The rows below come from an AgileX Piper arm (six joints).
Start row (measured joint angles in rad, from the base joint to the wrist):
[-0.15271, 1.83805, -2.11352, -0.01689, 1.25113, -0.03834]
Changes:
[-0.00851, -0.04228, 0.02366, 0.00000, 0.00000, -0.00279]
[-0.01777, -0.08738, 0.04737, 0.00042, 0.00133, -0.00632]
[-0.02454, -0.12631, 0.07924, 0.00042, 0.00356, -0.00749]
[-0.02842, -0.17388, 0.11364, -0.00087, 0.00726, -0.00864]
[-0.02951, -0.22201, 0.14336, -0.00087, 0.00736, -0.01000]
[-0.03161, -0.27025, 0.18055, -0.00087, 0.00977, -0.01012]
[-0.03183, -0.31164, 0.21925, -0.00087, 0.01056, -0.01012]
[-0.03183, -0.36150, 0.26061, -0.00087, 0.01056, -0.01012]
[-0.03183, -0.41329, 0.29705, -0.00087, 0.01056, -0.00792]
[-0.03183, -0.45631, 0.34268, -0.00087, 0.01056, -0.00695]
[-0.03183, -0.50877, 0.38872, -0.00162, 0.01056, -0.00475]
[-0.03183, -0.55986, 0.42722, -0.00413, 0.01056, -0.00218]
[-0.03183, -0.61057, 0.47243, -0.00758, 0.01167, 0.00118]
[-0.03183, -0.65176, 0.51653, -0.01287, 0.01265, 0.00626]
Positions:
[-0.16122, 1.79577, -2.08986, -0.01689, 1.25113, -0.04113]
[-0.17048, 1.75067, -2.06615, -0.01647, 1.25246, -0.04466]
[-0.17725, 1.71174, -2.03428, -0.01647, 1.25469, -0.04583]
[-0.18113, 1.66417, -1.99988, -0.01776, 1.25839, -0.04698]
[-0.18222, 1.61604, -1.97016, -0.01776, 1.25849, -0.04834]
[-0.18432, 1.56780, -1.93297, -0.01776, 1.26090, -0.04846]
[-0.18454, 1.52641, -1.89427, -0.01776, 1.26169, -0.04846]
[-0.18454, 1.47655, -1.85291, -0.01776, 1.26169, -0.04846]
[-0.18454, 1.42476, -1.81647, -0.01776, 1.26169, -0.04626]
[-0.18454, 1.38174, -1.77084, -0.01776, 1.26169, -0.04529]
[-0.18454, 1.32928, -1.72480, -0.01851, 1.26169, -0.04309]
[-0.18454, 1.27819, -1.68630, -0.02102, 1.26169, -0.04052]
[-0.18454, 1.22748, -1.64109, -0.02447, 1.26280, -0.03716]
[-0.18454, 1.18629, -1.59699, -0.02976, 1.26378, -0.03208]

